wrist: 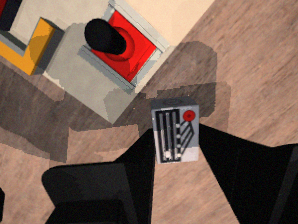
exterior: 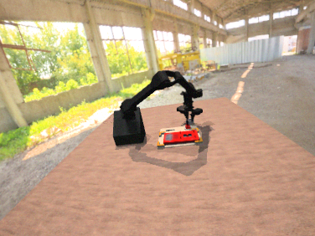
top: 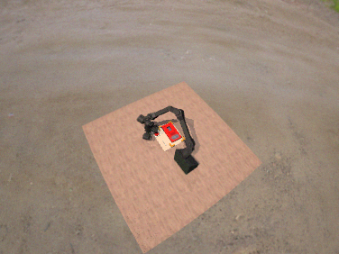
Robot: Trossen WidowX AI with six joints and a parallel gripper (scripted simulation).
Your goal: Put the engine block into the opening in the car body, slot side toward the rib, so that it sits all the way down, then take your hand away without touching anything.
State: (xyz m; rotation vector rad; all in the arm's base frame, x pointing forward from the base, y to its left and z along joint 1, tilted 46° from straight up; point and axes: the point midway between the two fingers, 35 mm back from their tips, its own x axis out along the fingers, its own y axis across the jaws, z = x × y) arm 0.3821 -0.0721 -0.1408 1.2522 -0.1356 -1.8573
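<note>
Right now the cream base plate is 11 cm behind my gripper tip, 15 cm to the right of it and 1 cm below it. From my gripper tip the other things lie so: engine block: 1 cm below.
</note>
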